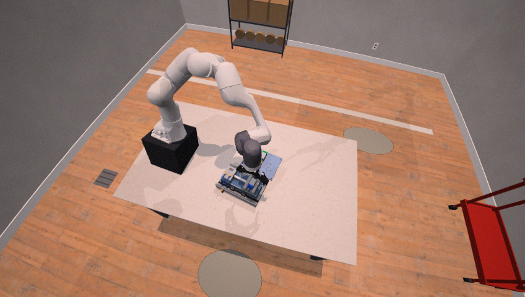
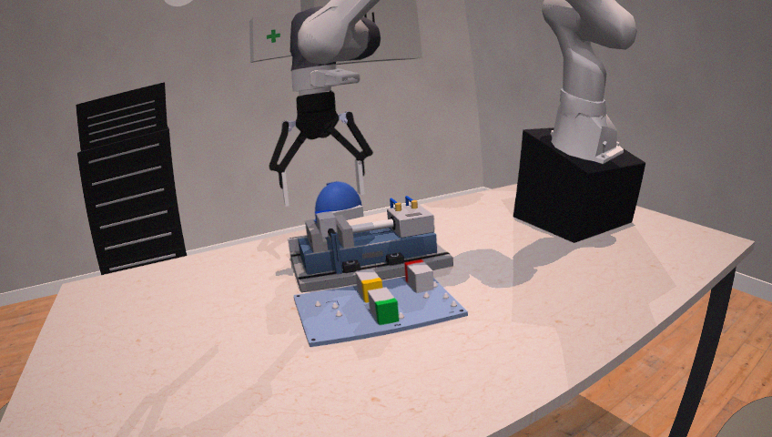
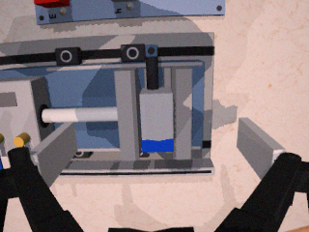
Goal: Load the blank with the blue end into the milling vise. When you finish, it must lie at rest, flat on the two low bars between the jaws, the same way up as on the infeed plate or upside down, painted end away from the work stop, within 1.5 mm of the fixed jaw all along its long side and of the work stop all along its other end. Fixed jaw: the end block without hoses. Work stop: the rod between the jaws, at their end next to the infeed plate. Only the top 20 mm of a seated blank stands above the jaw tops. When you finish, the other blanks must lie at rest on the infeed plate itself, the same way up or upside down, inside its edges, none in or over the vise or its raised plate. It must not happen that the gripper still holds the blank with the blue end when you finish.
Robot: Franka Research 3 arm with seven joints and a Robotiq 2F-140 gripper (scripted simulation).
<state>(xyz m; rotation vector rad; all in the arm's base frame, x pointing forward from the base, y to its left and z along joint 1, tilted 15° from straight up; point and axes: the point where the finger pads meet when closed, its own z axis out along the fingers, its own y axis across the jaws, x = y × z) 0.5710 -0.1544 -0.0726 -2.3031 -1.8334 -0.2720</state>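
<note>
Now: hand 6 cm above the blue-ended blank. The rest, counted from my hand: moving jaw (3 cm behind, 1 cm to the left, 8 cm below); black work stop rod (1 cm ahead, 5 cm to the left, 7 cm below); fixed jaw (3 cm ahead, 1 cm to the right, 8 cm below).
</note>
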